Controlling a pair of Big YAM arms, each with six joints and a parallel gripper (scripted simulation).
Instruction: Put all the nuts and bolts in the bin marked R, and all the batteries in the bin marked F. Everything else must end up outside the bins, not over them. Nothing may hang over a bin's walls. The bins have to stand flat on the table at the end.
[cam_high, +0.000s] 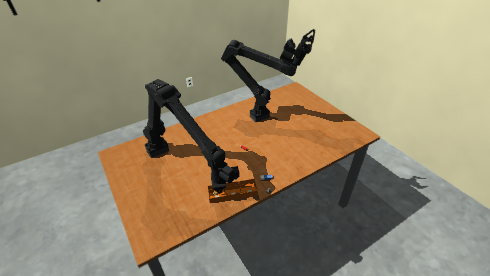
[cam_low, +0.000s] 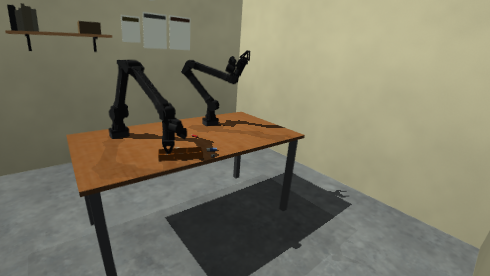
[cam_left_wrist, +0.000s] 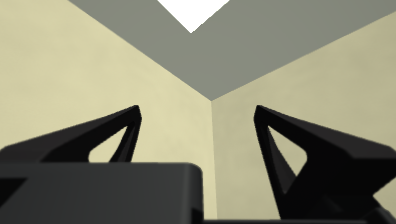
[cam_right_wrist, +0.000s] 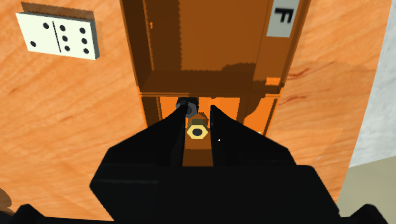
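My right hand is 10 mm past the dark nut and 10 mm above it. Also, from my right hand: brass nut 10 mm behind, 20 mm to the right, 20 mm below; then orange bin unit 30 mm ahead, 60 mm to the left, 10 mm below; then white domino 80 mm behind, 80 mm to the left, 20 mm below.
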